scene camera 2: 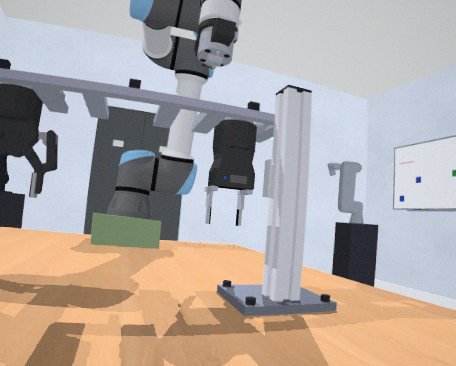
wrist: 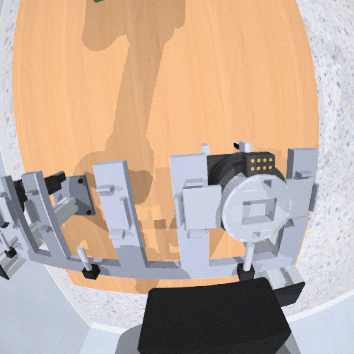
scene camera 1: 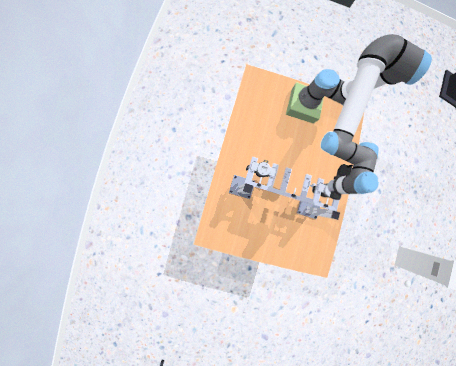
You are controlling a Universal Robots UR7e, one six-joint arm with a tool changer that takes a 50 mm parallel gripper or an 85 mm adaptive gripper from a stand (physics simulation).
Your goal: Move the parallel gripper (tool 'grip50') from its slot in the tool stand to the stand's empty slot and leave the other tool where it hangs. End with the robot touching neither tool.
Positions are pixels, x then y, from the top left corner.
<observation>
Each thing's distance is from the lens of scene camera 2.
parallel gripper (scene camera 2: 234,140): 0.52 m
tool stand (scene camera 2: 281,293): 0.44 m
The marked spots on the tool stand and the parallel gripper are 0.25 m apart.
</observation>
